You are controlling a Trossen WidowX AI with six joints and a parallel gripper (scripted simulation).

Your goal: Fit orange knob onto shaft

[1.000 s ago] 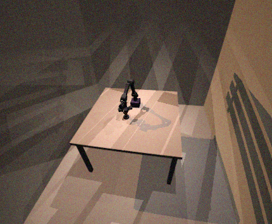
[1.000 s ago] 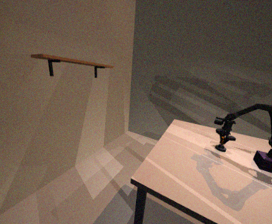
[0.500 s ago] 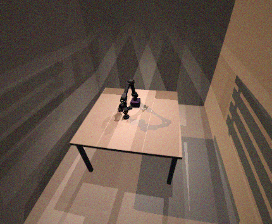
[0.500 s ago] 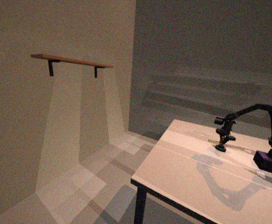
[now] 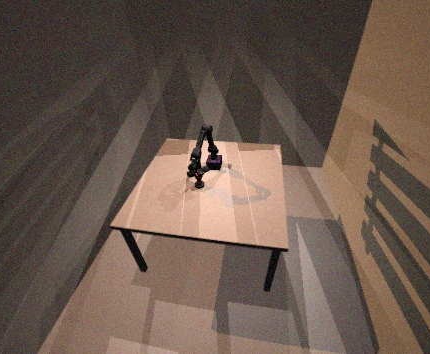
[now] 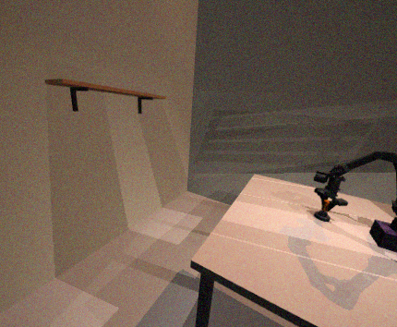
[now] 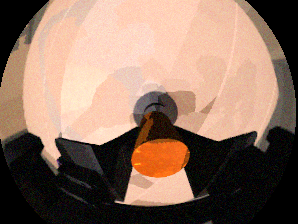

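The round dark pedestal lies 10 mm ahead of my gripper tip and 40 mm below it. The rest, counted from my gripper tip: orange knob: 30 mm above.
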